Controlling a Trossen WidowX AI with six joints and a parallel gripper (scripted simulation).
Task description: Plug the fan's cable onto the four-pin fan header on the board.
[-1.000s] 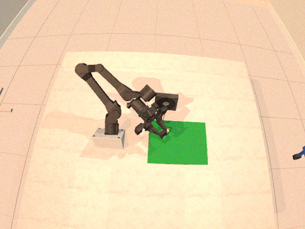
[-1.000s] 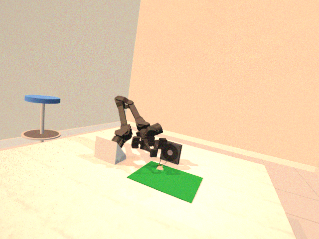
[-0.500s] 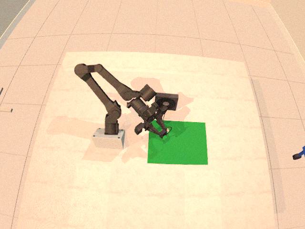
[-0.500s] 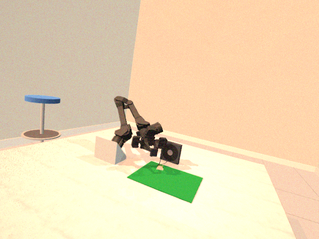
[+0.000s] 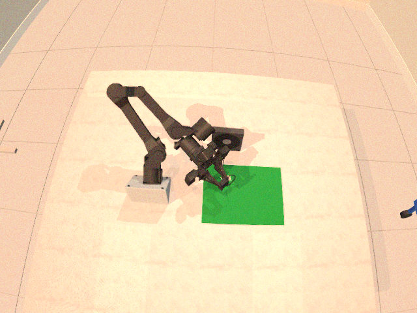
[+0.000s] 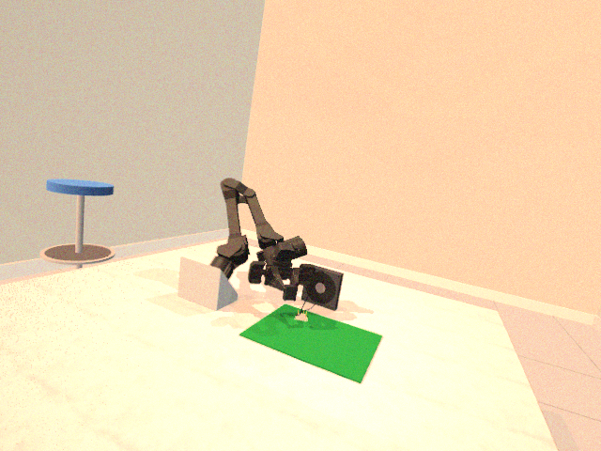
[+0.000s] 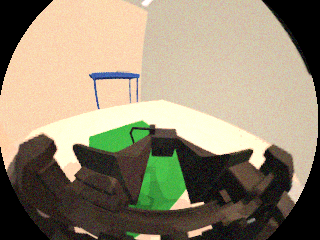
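Now: gripper tip 20 mm short of the pale four-pin header, 70 mm to the right of it and 110 mm above it. Round my gripper tip: green board 80 mm ahead, 120 mm below; then dark plug 10 mm below; then dark square fan 30 mm ahead, 210 mm to the left, 50 mm below.
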